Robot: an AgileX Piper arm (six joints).
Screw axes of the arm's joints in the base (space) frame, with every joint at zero. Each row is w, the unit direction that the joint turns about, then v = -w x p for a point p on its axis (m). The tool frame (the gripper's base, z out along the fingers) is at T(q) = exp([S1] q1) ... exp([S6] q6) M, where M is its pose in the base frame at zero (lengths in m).
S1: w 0 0 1 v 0 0 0
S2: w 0 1 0 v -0.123 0 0
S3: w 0 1 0 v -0.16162 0 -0.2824
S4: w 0.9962 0 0.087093 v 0 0.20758 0
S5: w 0 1 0 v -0.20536 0 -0.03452
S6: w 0.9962 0 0.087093 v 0 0.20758 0
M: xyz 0.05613 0 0.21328 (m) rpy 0 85 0 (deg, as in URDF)
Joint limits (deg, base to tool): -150..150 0..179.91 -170..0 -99.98..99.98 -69.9..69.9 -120..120
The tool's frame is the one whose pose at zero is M.
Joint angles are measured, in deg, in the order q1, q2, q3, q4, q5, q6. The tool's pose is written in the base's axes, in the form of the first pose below.
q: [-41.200 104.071 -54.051 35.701 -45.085 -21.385]
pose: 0.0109 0.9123 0.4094 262.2; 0.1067 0.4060 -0.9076 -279.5; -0.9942 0.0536 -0.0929 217.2; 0 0 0 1
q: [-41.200 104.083 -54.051 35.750 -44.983 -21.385]
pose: 0.0106 0.9123 0.4095 262.2; 0.1088 0.4060 -0.9074 -279.5; -0.9940 0.0542 -0.0950 217.0; 0 0 0 1
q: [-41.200 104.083 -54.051 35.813 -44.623 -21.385]
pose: 0.0088 0.9116 0.4110 262.3; 0.1147 0.4073 -0.9060 -279.3; -0.9934 0.0551 -0.1010 216.4; 0 0 0 1
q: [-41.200 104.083 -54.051 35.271 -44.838 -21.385]
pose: 0.0051 0.9097 0.4153 262.7; 0.1066 0.4125 -0.9047 -279.2; -0.9943 0.0489 -0.0949 217.0; 0 0 0 1
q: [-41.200 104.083 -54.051 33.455 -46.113 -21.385]
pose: -0.0029 0.9042 0.4270 263.8; 0.0711 0.4261 -0.9019 -279.0; -0.9975 0.0278 -0.0655 219.7; 0 0 0 1
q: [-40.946 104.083 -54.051 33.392 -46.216 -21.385]
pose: -0.0030 0.9023 0.4311 265.0; 0.0690 0.4302 -0.9001 -277.8; -0.9976 0.0270 -0.0636 219.8; 0 0 0 1
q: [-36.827 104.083 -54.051 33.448 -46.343 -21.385]
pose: -0.0065 0.8698 0.4934 284.2; 0.0674 0.4926 -0.8676 -258.1; -0.9977 0.0276 -0.0618 220.0; 0 0 0 1
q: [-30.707 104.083 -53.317 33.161 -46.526 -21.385]
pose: -0.0249 0.8112 0.5842 308.4; 0.0673 0.5844 -0.8087 -225.2; -0.9974 0.0192 -0.0692 216.9; 0 0 0 1
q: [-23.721 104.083 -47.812 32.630 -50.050 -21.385]
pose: -0.0850 0.7441 0.6626 316.8; 0.0541 0.6675 -0.7427 -180.3; -0.9949 -0.0273 -0.0970 196.8; 0 0 0 1
